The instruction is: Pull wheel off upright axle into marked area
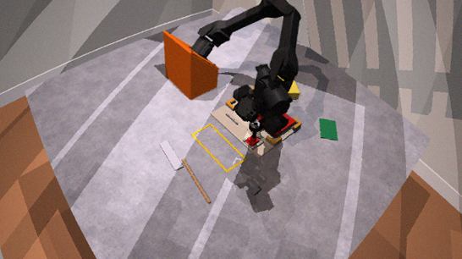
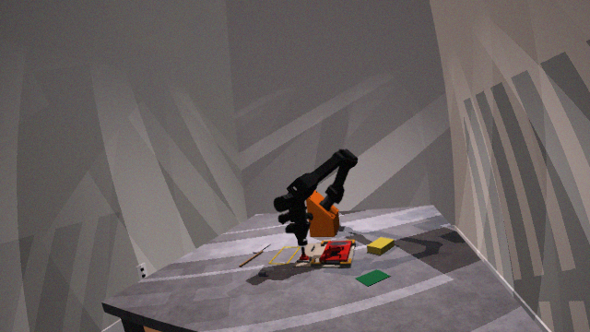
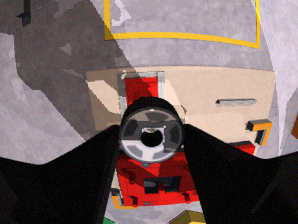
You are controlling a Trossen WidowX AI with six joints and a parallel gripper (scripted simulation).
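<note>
Right now the upright axle is 50 mm below my gripper tip. From my gripper tip the other things lie so: wooden stick (240 mm to the right, 80 mm below, 10 mm ahead); then wheel (right at my gripper tip); then grey cube (150 mm ahead, 130 mm to the right, 70 mm below).
</note>
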